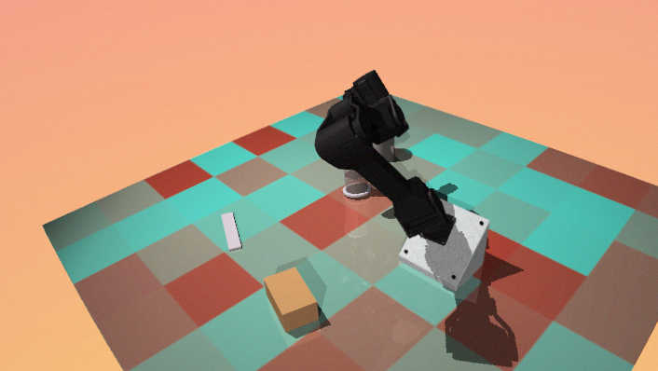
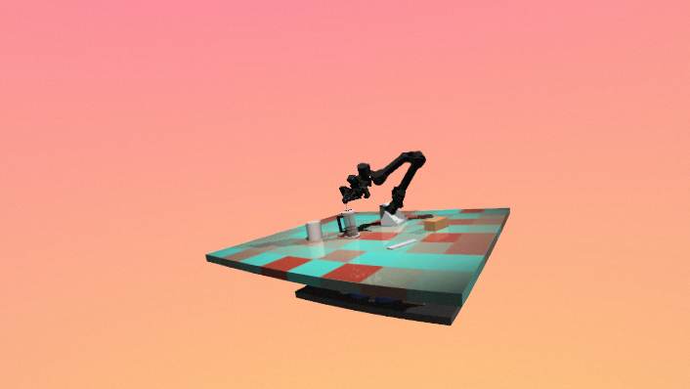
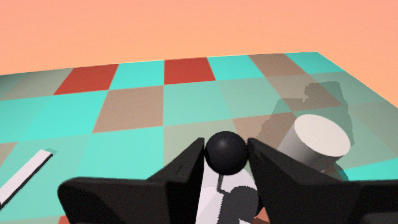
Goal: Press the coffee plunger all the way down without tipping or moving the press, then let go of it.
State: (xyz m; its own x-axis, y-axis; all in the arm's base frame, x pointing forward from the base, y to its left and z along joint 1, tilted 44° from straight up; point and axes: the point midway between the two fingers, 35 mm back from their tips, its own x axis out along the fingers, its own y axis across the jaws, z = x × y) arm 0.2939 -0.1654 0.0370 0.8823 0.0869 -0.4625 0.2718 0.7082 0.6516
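Right now my gripper tip is 10 cm above the coffee press, 2 cm past it and 1 cm to the left of it.
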